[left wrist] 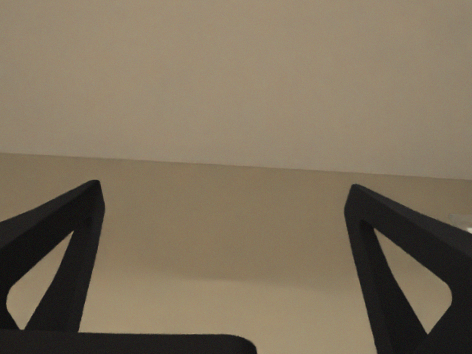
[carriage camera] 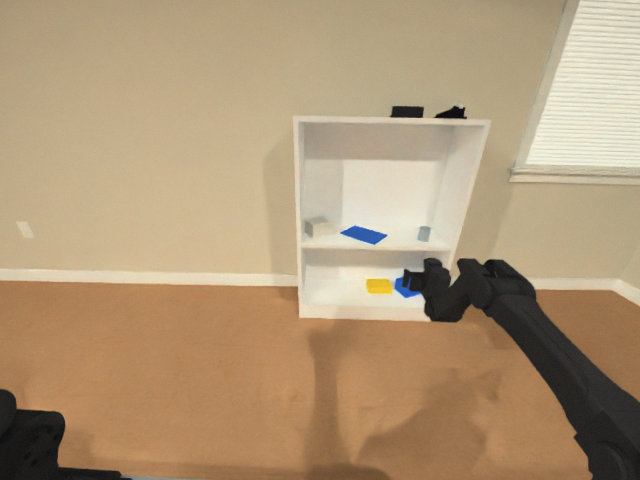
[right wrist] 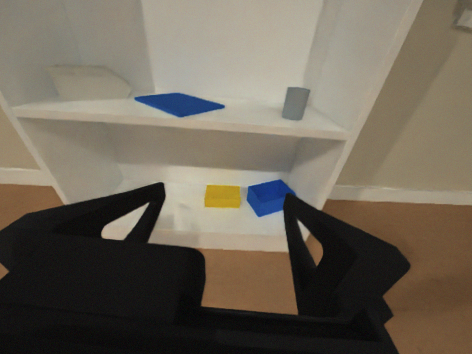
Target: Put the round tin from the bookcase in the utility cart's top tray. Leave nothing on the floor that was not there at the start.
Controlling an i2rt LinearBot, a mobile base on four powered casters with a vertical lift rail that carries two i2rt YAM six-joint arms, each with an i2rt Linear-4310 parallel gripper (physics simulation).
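Places are measured from the left arm's base along level axes (x left, y back, z up), in millimetres.
Pixels of known places: left gripper, fingertip midpoint: [left wrist: 227, 195]; right gripper, fingertip midpoint: [carriage camera: 417, 270] [right wrist: 224, 194].
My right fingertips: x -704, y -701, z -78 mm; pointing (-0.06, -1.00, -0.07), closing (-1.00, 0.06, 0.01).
Observation:
Behind a point stands the place of what it marks.
The round tin [carriage camera: 423, 234] {x -852, y -1037, z -68 mm} [right wrist: 296, 103] {x -859, y -1034, z -70 mm}, a small grey-blue cylinder, stands upright at the right end of the middle shelf of the white bookcase [carriage camera: 298, 206] {x -216, y -984, z 85 mm} [right wrist: 200, 122]. My right gripper [carriage camera: 408, 280] [right wrist: 224, 194] {x -704, y -701, z -78 mm} is open and empty. It is in front of the bookcase, and in the carriage view it appears lower than the tin, over the lower compartment. My left gripper [left wrist: 227, 195] {x 3, y -43, z 433 mm} is open and empty, facing bare wall; its fingers do not show in the carriage view. The utility cart does not show in these views.
A blue flat panel [carriage camera: 363, 234] {x -555, y -1101, z -103 mm} [right wrist: 180, 104] {x -572, y -1074, z -102 mm} and a pale grey bin [carriage camera: 318, 227] {x -310, y -1071, z -55 mm} [right wrist: 90, 82] {x -344, y -1090, z -67 mm} share the tin's shelf. Below are a yellow box [carriage camera: 379, 286] {x -685, y -1109, z -449 mm} [right wrist: 222, 196] {x -690, y -1117, z -449 mm} and an open blue bin [carriage camera: 407, 290] {x -839, y -1061, z -440 mm} [right wrist: 267, 200] {x -885, y -1156, z -493 mm}. Two black objects [carriage camera: 407, 111] {x -712, y -1150, z 499 mm} [carriage camera: 453, 112] {x -886, y -1066, z 494 mm} sit on top.

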